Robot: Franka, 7 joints.
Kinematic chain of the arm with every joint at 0, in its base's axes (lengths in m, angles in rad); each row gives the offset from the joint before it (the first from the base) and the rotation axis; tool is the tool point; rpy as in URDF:
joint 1: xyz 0 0 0.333 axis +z
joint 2: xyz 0 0 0 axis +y
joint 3: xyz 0 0 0.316 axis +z
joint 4: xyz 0.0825 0 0 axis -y
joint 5: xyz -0.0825 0 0.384 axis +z
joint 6: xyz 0 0 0 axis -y
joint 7: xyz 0.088 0 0 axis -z
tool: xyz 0 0 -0.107 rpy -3.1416 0 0
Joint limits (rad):
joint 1: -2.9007..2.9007
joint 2: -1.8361..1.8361
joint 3: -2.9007..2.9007
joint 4: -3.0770..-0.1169
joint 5: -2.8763..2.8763
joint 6: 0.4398..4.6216
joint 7: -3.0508..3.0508
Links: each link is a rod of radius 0.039 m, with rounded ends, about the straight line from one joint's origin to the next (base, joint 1, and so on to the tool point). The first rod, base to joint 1, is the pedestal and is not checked.
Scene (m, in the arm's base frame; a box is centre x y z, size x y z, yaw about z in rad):
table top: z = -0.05
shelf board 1: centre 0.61 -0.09 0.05 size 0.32 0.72 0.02 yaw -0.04
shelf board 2: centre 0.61 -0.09 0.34 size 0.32 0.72 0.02 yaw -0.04
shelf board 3: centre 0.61 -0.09 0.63 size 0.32 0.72 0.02 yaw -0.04
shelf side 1: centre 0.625 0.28 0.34 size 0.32 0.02 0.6 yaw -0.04
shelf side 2: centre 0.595 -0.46 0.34 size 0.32 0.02 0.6 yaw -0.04
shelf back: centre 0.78 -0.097 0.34 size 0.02 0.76 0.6 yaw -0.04
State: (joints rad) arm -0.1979 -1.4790 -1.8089 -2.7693 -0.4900 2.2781 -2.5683
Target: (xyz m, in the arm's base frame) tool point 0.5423 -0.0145 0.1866
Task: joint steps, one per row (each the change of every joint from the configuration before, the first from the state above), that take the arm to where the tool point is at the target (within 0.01 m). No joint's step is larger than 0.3 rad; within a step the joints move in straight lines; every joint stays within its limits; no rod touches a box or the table.
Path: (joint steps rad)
1: 0.2599 -0.0510 -0.0007 0.0807 0.0012 0.0331 0.0000
2: 0.2599 -0.0510 -0.0007 0.0807 0.0011 0.0330 0.0000
3: 0.2598 -0.0510 -0.0007 0.0807 0.0012 0.0331 0.0000
4: 0.2599 -0.0511 -0.0006 0.0806 0.0012 0.0331 0.0000
5: 0.2599 -0.0510 -0.0007 0.0807 0.0011 0.0330 0.0000
6: 0.2599 -0.0510 -0.0007 0.0807 0.0012 0.0331 0.0000
7: 0.2599 -0.0510 -0.0007 0.0807 0.0012 0.0331 0.0000

